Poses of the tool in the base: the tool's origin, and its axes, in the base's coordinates. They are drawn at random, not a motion.
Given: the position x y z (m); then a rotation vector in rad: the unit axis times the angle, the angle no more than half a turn.
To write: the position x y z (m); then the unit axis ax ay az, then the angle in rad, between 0 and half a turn. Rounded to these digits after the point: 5 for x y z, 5 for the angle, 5 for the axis.
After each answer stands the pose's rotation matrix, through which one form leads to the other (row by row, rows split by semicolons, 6 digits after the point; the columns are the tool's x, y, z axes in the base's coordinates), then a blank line. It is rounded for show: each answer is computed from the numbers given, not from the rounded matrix.
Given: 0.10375 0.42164 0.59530 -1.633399 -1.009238 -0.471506
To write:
0.10375 0.42164 0.59530 -0.82616 -0.51047 -0.23849 1.97709
0.557090 0.807470 -0.194017; 0.369329 -0.031646 0.928760; 0.743806 -0.589059 -0.315852

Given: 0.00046 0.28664 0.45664 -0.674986 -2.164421 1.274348
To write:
0.00046 0.28664 0.45664 -0.25953 -0.83221 0.48998 2.60082
-0.732215 0.148905 -0.664597; 0.653382 0.429000 -0.623740; 0.192234 -0.890947 -0.411412

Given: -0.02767 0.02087 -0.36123 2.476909 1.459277 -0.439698
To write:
-0.02767 0.02087 -0.36123 0.85168 0.50177 -0.15119 2.90825
0.458176 0.878081 -0.138016; 0.808161 -0.476172 -0.346608; -0.370069 0.047268 -0.927801

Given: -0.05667 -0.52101 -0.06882 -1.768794 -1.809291 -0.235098
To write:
-0.05667 -0.52101 -0.06882 -0.69606 -0.71200 -0.09252 2.54115
0.059170 0.956773 -0.284755; 0.852227 0.100124 0.513501; 0.519815 -0.273059 -0.809463

